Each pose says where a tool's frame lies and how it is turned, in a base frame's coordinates. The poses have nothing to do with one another.
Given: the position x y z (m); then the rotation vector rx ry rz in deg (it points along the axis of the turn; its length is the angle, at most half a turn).
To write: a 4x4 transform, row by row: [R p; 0 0 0 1], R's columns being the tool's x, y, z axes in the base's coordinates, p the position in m. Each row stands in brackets. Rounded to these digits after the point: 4 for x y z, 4 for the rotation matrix.
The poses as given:
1: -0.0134 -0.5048 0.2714 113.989 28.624 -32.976
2: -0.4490 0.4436 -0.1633 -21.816 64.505 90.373
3: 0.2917 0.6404 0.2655 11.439 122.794 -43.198
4: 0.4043 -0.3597 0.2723 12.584 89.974 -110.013
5: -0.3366 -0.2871 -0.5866 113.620 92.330 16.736
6: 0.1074 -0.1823 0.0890 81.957 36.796 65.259
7: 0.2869 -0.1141 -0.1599 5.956 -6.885 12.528
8: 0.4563 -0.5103 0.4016 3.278 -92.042 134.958
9: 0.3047 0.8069 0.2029 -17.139 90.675 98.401
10: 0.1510 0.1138 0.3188 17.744 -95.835 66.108
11: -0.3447 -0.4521 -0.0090 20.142 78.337 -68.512
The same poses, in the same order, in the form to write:
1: [[0.8041 0.5642 -0.1875 -0.0134], [0.1063 -0.4467 -0.8883 -0.5048], [-0.5849 0.6944 -0.4192 0.2714], [0 0 0 1]]
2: [[-0.3414 -0.8874 0.3096 -0.4490], [0.5812 0.0595 0.8116 0.4436], [-0.7387 0.4570 0.4955 -0.1633], [0 0 0 1]]
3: [[-0.6391 0.3866 0.6649 0.2917], [-0.1149 0.8068 -0.5795 0.6404], [-0.7605 -0.4467 -0.4712 0.2655], [0 0 0 1]]
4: [[-0.7813 0.5674 0.2603 0.4043], [-0.3677 -0.0813 -0.9264 -0.3597], [-0.5044 -0.8194 0.2721 0.2723], [0 0 0 1]]
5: [[0.2531 0.8287 0.4993 -0.3366], [0.9512 -0.1189 -0.2848 -0.2871], [-0.1767 0.5470 -0.8183 -0.5866], [0 0 0 1]]
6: [[0.3814 -0.2161 0.8988 0.1074], [0.8809 -0.2098 -0.4242 -0.1823], [0.2802 0.9536 0.1104 0.0890], [0 0 0 1]]
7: [[0.9691 -0.2222 -0.1074 0.2869], [0.2098 0.9709 -0.1157 -0.1141], [0.1300 0.0896 0.9875 -0.1599], [0 0 0 1]]
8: [[-0.9575 -0.2583 -0.1286 0.4563], [0.2140 -0.3368 -0.9169 -0.5103], [0.1935 -0.9055 0.3778 0.4016], [0 0 0 1]]
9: [[-0.6784 -0.6623 0.3180 0.3047], [0.3710 0.0648 0.9264 0.8069], [-0.6342 0.7464 0.2018 0.2029], [0 0 0 1]]
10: [[-0.4326 -0.6764 -0.5961 0.1510], [0.3170 0.5048 -0.8029 0.1138], [0.8440 -0.5363 -0.0040 0.3188], [0 0 0 1]]
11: [[-0.2296 0.8004 0.5537 -0.3447], [-0.4422 0.4210 -0.7920 -0.4521], [-0.8671 -0.4267 0.2572 -0.0090], [0 0 0 1]]
